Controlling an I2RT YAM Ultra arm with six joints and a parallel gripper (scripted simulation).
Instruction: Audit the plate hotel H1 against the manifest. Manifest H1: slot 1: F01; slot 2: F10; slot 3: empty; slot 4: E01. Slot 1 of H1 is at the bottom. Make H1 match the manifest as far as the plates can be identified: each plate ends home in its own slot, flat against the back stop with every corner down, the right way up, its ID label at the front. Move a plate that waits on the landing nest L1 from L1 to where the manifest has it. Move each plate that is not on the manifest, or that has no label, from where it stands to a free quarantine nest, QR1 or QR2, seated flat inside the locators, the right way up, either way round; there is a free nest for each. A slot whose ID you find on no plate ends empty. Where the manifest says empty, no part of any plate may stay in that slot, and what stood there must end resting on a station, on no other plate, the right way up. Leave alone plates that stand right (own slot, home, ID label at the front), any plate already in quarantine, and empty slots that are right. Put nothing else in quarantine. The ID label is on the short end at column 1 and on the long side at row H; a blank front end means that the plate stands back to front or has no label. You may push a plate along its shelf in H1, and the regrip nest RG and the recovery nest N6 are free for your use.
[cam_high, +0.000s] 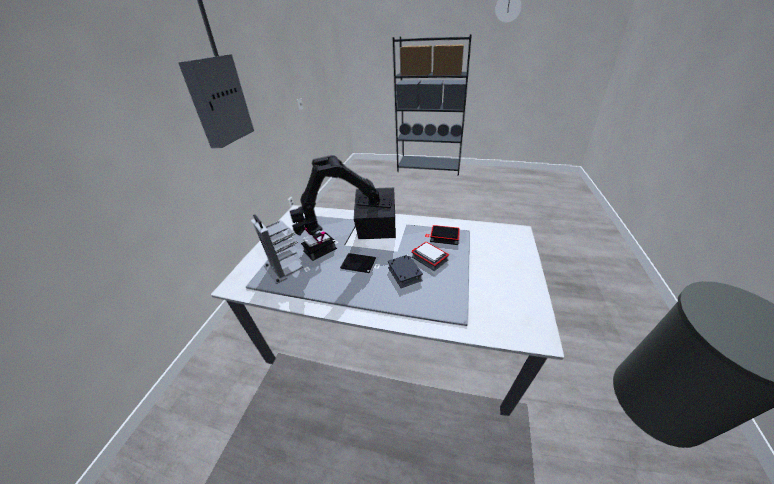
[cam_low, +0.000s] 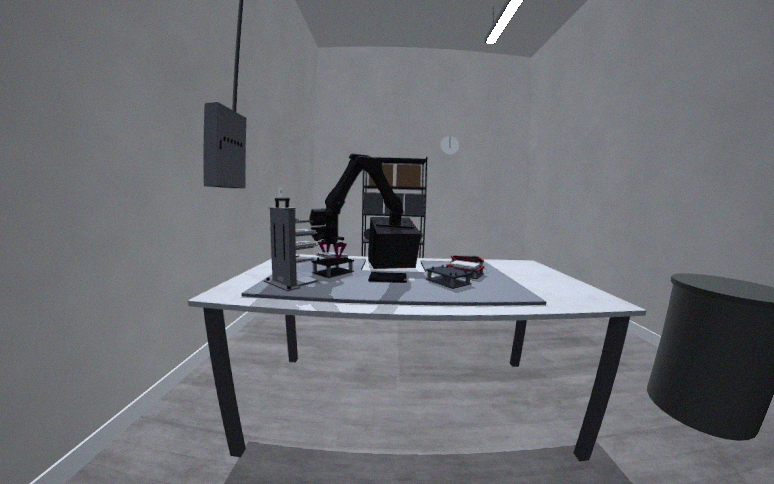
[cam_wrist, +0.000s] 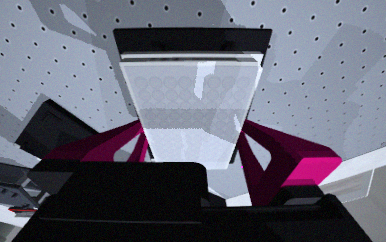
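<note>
My gripper is now 20 mm above the black regrip nest. From my hand the other things lie so: H1 tag 160 mm ahead, 80 mm below, 10 mm to the right.
</note>
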